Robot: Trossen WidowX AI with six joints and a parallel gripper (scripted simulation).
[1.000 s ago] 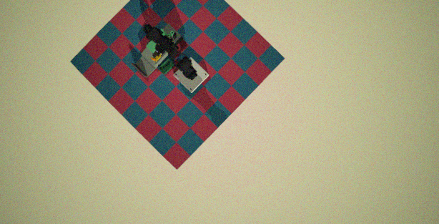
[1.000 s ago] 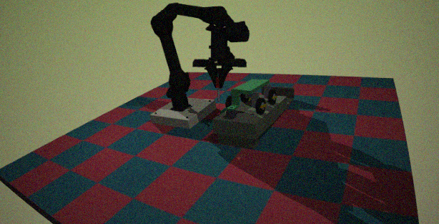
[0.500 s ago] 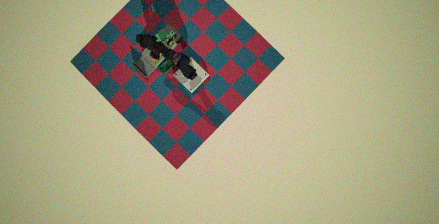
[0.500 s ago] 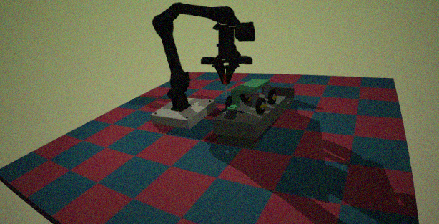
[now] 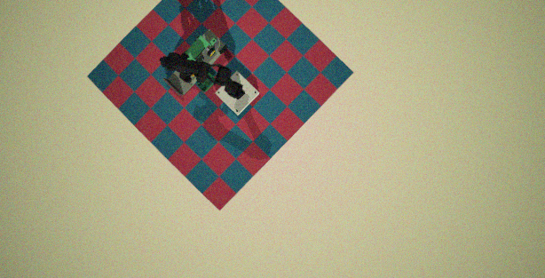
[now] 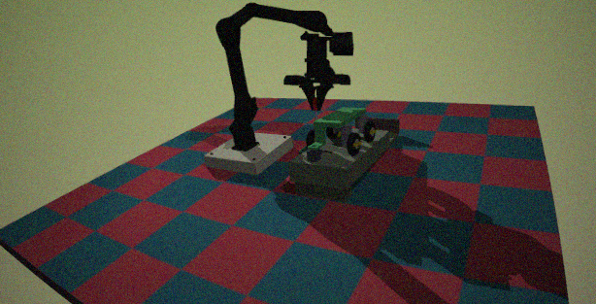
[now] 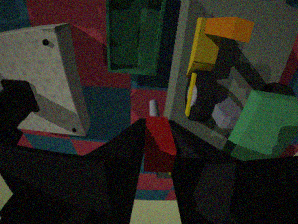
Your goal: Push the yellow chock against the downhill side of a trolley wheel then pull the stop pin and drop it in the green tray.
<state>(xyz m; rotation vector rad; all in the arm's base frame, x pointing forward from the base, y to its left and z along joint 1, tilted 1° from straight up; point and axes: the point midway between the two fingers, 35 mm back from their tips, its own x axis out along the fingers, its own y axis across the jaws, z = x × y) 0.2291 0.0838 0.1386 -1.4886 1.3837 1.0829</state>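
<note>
Now: the green tray 30 mm behind my gripper tip, 40 mm to the left of it and 150 mm below it. The rest, counted from my gripper tip: red-headed stop pin: right at my gripper tip; then yellow chock: 50 mm ahead, 40 mm to the left, 60 mm below; then green-topped trolley: 110 mm ahead, 60 mm to the right, 30 mm below.
</note>
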